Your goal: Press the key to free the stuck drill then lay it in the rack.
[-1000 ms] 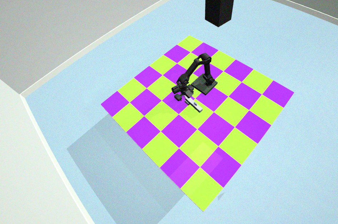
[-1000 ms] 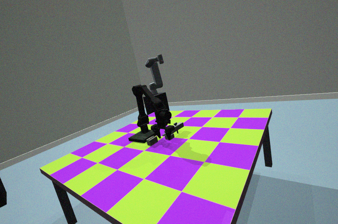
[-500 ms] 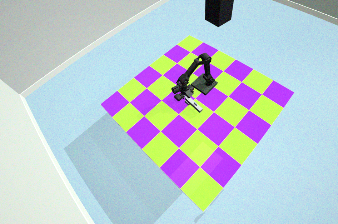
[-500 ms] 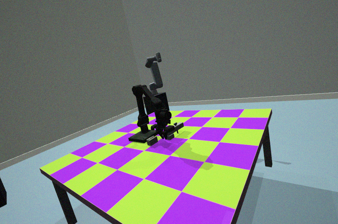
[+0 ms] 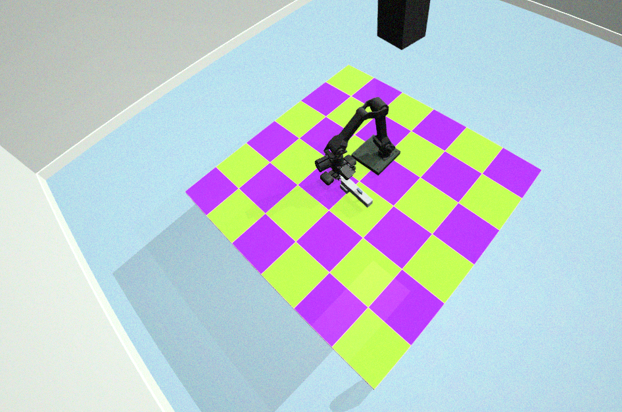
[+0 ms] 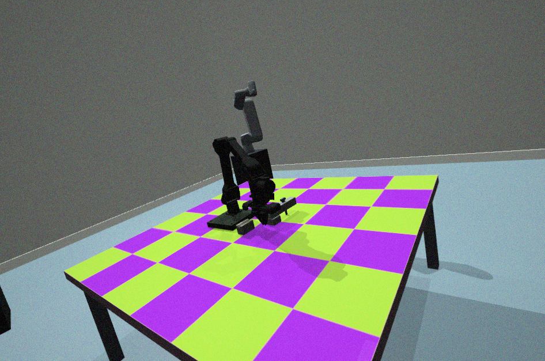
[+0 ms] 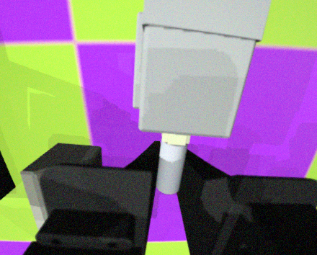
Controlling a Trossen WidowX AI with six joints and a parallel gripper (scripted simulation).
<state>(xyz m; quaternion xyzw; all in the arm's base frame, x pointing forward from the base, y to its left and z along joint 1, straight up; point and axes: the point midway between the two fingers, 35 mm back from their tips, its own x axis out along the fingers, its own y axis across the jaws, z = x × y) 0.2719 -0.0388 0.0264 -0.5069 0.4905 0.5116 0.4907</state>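
Now: the drill 50 mm to the left of my gripper tip and 30 mm above it. The rest, counted from my gripper tip: grey grooved rack (70 mm behind, 50 mm to the right); then dark key (140 mm to the left, 30 mm above); then grey holder block (120 mm to the left, 20 mm above).
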